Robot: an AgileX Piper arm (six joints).
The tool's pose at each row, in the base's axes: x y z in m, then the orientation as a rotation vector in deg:
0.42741 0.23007 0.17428 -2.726 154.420 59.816
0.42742 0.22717 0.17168 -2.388 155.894 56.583
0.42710 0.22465 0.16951 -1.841 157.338 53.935
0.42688 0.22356 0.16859 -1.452 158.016 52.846
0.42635 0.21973 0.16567 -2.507 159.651 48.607
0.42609 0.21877 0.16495 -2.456 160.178 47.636
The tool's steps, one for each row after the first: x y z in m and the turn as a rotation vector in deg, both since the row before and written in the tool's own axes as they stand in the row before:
0.00045 -0.00387 -0.00008 2.438 0.284 0.033
0.00069 -0.00327 -0.00006 2.064 0.428 0.288
0.00036 -0.00140 -0.00001 0.876 0.229 0.252
0.00095 -0.00475 -0.00013 2.989 0.626 -0.923
0.00038 -0.00117 0.00000 0.733 0.238 0.023

